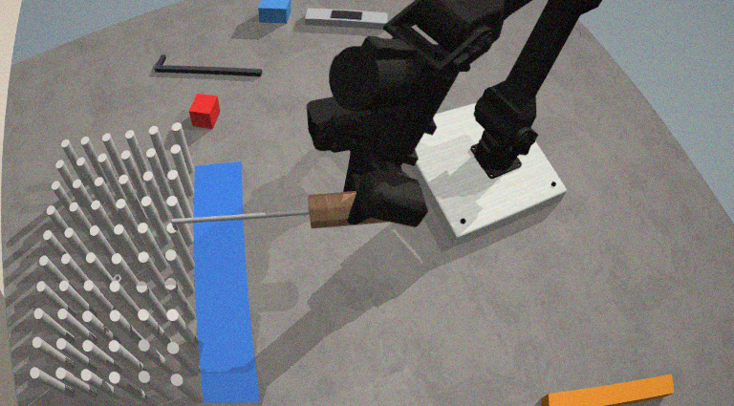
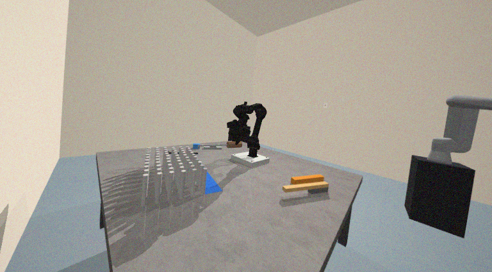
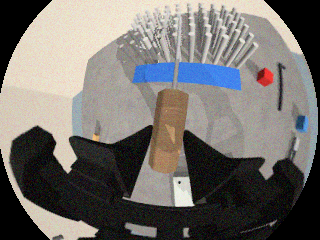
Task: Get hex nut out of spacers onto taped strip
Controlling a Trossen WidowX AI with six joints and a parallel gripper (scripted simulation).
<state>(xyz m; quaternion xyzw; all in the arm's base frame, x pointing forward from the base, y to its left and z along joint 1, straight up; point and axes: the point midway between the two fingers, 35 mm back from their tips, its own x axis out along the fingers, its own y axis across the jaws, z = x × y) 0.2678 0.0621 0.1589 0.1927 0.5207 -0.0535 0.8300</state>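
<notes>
Now: the blue taped strip 170 mm ahead of my gripper tip, 160 mm below it and 60 mm to the right of it. From my gripper tip the other things lie so: red cube (350 mm to the right, 140 mm below, 110 mm ahead); then wooden-handled pick (100 mm ahead, 30 mm to the right); then hex nut (330 mm ahead, 160 mm below, 110 mm to the right).
</notes>
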